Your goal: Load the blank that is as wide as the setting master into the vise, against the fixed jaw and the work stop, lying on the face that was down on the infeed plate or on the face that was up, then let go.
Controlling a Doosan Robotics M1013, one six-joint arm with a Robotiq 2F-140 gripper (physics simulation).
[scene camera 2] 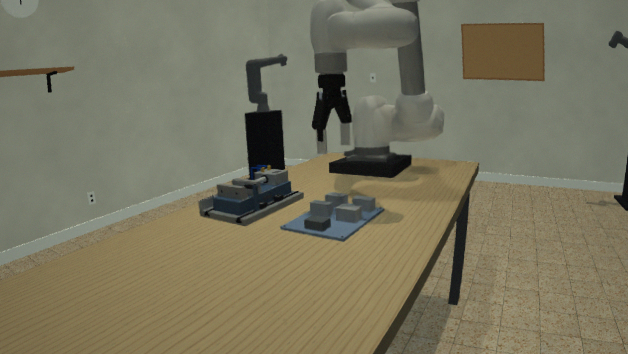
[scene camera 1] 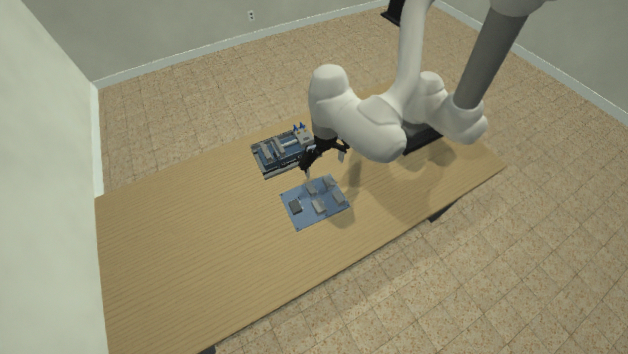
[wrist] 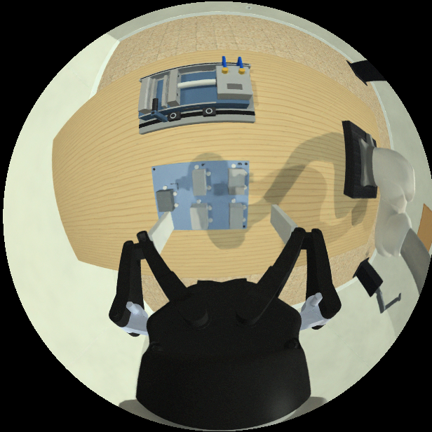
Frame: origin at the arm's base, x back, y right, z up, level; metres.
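Seen in the pictures: gripper, fingertip midpoint: (scene camera 2: 334, 149) (scene camera 1: 324, 168); arm's base, origin of the base link: (scene camera 2: 372, 158) (scene camera 1: 409, 121).
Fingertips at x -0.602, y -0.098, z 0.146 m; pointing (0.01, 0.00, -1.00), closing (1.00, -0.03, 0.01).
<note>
Pixels of each thing's top centre, then the offset from my fingertips to it. "pt": a spot on its surface instead. Level surfaces: height alone.
- blue infeed plate, middle of its top: (scene camera 2: 334, 217) (scene camera 1: 314, 200) dx -0.055, dy -0.020, dz -0.181 m
- dark grey block, middle of its top: (scene camera 2: 317, 218) (scene camera 1: 295, 205) dx -0.145, dy -0.012, dz -0.157 m
- blank, middle of its top: (scene camera 2: 348, 206) (scene camera 1: 318, 204) dx -0.060, dy -0.064, dz -0.145 m
- blue vise, middle of its top: (scene camera 2: 251, 176) (scene camera 1: 284, 141) dx -0.040, dy +0.271, dz -0.090 m
- vise's grey base, surface spot: (scene camera 2: 272, 207) pt dx -0.067, dy +0.180, dz -0.172 m
- wooden table, its level: dz -0.190 m
The blue infeed plate (scene camera 1: 303, 221) (scene camera 2: 336, 234) (wrist: 220, 171) carries a dark grey block (scene camera 1: 295, 206) (scene camera 2: 317, 224) (wrist: 165, 200), apparently the setting master, and several lighter grey blanks, among them one blank (scene camera 1: 319, 206) (scene camera 2: 348, 213) (wrist: 199, 216) and another (scene camera 1: 311, 188) (scene camera 2: 321, 208) (wrist: 199, 182). Which blank matches the master's width I cannot tell. The blue vise (scene camera 2: 232, 204) (wrist: 195, 95) has two upright grey jaw plates, apart, with no block between them. A dark lever-like part, possibly the work stop, is at its left end in the wrist view. My gripper (scene camera 1: 324, 164) (scene camera 2: 333, 140) (wrist: 220, 216) is open and empty, high above the table.
The vise's grey base (scene camera 1: 281, 171) (scene camera 2: 272, 207) (wrist: 200, 123) stands beside the infeed plate. A grey block with blue-handled, yellow fittings (scene camera 1: 304, 137) (scene camera 2: 272, 176) (wrist: 234, 82) rises at one vise end. The robot's black base (scene camera 2: 370, 164) (wrist: 353, 160) stands on the wooden table (scene camera 1: 200, 240) (scene camera 2: 200, 280) (wrist: 100, 170).
</note>
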